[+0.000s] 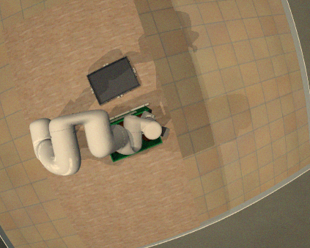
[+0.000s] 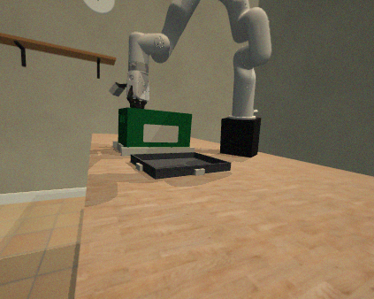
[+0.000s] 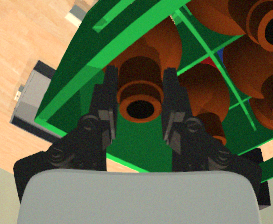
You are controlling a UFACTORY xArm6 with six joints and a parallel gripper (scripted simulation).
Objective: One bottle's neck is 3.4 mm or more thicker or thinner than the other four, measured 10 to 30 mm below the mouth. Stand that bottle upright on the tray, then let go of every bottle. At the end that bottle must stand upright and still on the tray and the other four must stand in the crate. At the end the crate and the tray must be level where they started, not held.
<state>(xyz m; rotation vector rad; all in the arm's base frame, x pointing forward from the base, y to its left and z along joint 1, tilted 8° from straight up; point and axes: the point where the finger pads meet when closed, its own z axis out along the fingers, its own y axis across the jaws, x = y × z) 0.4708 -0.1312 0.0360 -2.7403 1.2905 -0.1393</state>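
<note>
Right now my hand is 9 cm past the brown bottle and 7 cm above it. Round my hand: tray: 25 cm to the left, 15 cm below, 5 cm behind; then green crate: 9 cm behind, 7 cm below, 4 cm to the right.
</note>
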